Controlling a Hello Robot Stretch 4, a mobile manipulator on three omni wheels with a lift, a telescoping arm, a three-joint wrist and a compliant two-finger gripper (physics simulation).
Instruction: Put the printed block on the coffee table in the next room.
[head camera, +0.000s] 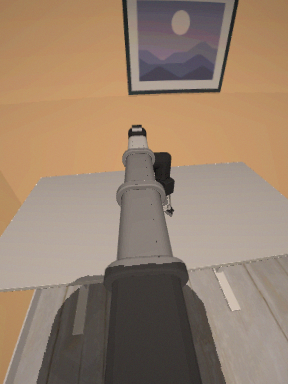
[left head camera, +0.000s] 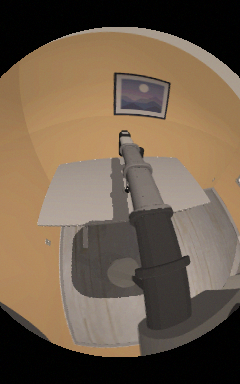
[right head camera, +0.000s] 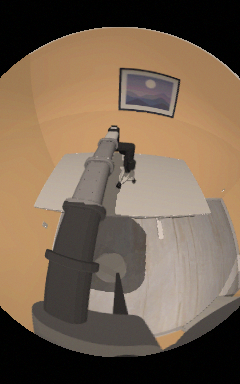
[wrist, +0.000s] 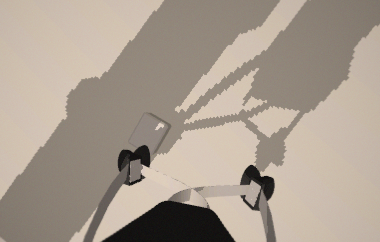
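Pixels of known places: gripper, fingertip midpoint: (right head camera: 125, 184) (wrist: 195, 168); robot's base, origin of the base link: (left head camera: 123, 271) (right head camera: 110, 266).
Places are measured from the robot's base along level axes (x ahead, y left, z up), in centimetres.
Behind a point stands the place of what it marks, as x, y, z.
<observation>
The small block (wrist: 149, 131) {61.2, -2.1, 95.1} has a light grey top and rounded corners. It lies flat on a white table top (head camera: 225, 210) {67.2, -44.0, 92.3} (left head camera: 75, 195) {59.4, 36.1, 92.2} (right head camera: 175, 192) {60.9, -50.8, 92.2} (wrist: 330, 165) {71.5, -20.7, 92.3}, in the arm's shadow. My gripper (wrist: 195, 168) {61.3, -8.7, 94.8} (right head camera: 126, 183) {61.3, -8.7, 94.8} is open, with its two dark fingertips wide apart and no object between them. In the wrist view the block is just beyond the left fingertip, which overlaps its near edge; whether they touch I cannot tell. In the head camera the gripper (head camera: 170, 212) hangs over the table to the right of the arm. The block cannot be made out in the head views.
The extended arm (head camera: 142, 225) {23.4, 0.1, 136.7} (left head camera: 145, 190) {22.7, 0.5, 136.7} (right head camera: 90, 185) {22.6, -0.6, 136.7} reaches over the table toward an orange wall (head camera: 65, 125) {114.2, 43.6, 125.4}. A framed picture (head camera: 175, 50) {116.1, -21.8, 159.8} (left head camera: 142, 96) {116.2, -23.2, 160.8} (right head camera: 149, 92) {116.3, -23.8, 160.9} hangs on that wall. Grey wooden flooring (head camera: 265, 290) (right head camera: 190, 260) lies on the near side of the table.
</observation>
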